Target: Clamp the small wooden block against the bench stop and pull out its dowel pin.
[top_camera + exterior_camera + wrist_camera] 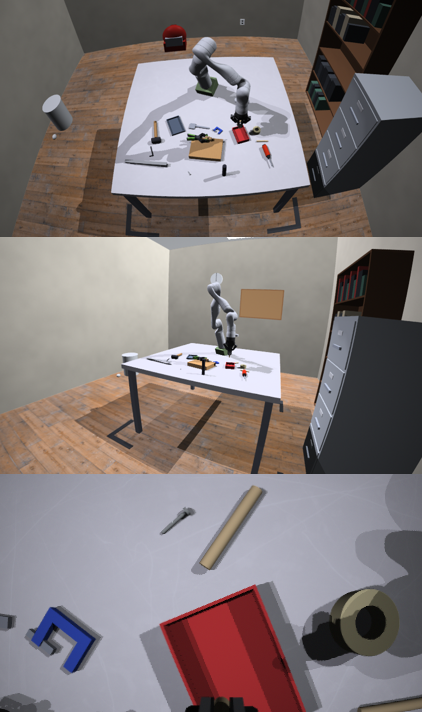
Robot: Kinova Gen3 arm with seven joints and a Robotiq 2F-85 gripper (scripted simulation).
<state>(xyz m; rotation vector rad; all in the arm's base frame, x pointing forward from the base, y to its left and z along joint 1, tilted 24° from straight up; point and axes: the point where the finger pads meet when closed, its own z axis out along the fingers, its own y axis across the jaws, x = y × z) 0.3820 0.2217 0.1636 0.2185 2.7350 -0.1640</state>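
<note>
The red tray lies 10 mm to the left of my hand and 120 mm below it. The rest, counted from my hand: round dowel pin: 20 mm below; then wooden bench board: 90 mm ahead, 220 mm to the right, 100 mm below; then wooden block: 40 mm ahead, 200 mm to the right, 80 mm below.
</note>
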